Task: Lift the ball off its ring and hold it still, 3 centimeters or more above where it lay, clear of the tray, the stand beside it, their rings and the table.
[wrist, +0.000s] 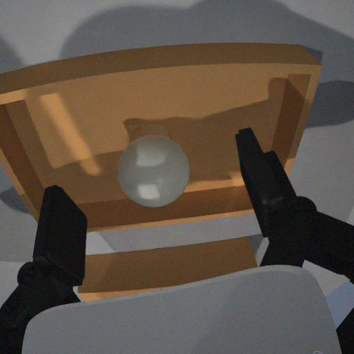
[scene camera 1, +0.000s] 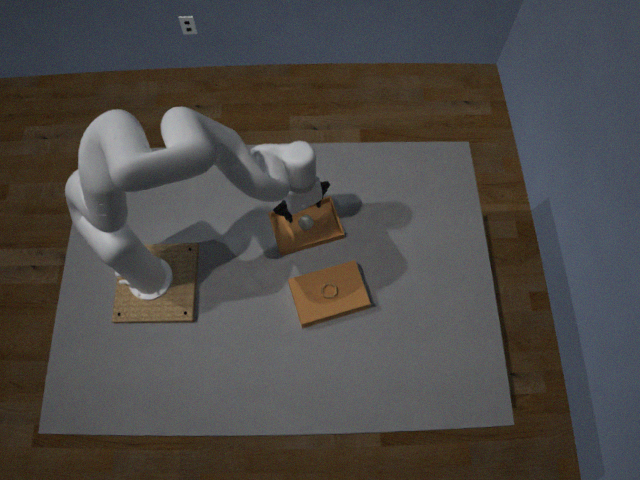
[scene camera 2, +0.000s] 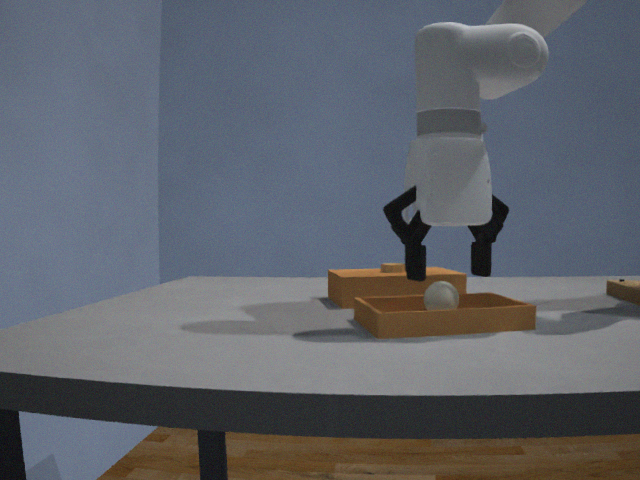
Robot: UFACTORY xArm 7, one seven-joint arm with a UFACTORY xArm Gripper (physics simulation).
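Frame: origin at the arm's base, x up, y right, z ahead, level; millimetres.
Where they show: gripper, between the fingertips: [scene camera 1: 302, 211] [scene camera 2: 449, 277]; arm's base, origin of its link: [scene camera 1: 150, 279].
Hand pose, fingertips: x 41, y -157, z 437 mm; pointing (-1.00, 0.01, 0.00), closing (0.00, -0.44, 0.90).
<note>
Things, the pixels of their top centre, and the offset from my fingertips. "spot": a spot on its surface instead. Level surfaces: height alone.
- pale grey-white ball, centre of its top: [scene camera 2: 441, 281] [scene camera 1: 305, 219] dx -6, dy +24, dz +6 mm
- orange tray, centre of its top: [scene camera 2: 441, 301] [scene camera 1: 306, 223] dx -32, dy +24, dz +6 mm
- small ring, a spot on its surface: [scene camera 2: 391, 267] spot: dx -6, dy +218, dz +59 mm
- grey table, height of its surface: dx -60 mm
The pale grey-white ball [scene camera 1: 306, 222] [scene camera 2: 440, 296] [wrist: 154, 171] rests inside the orange tray [scene camera 1: 328, 223] [scene camera 2: 454, 321] [wrist: 175, 57], its top standing above the tray's rim. The ring under it cannot be made out clearly. My gripper [scene camera 1: 304, 213] [scene camera 2: 448, 276] [wrist: 150, 177] is open and empty, pointing down. Its black fingertips are a little above the tray, slightly higher than the ball's top in scene camera 2. In the wrist view the ball appears between the two fingers, apart from both.
An orange block-like stand [scene camera 1: 315, 307] [scene camera 2: 346, 289] [wrist: 170, 267] is beside the tray, with a small ring [scene camera 1: 322, 291] [scene camera 2: 391, 267] on top. The arm's wooden base board [scene camera 1: 175, 304] is on the grey table [scene camera 1: 403, 361] [scene camera 2: 258, 361].
</note>
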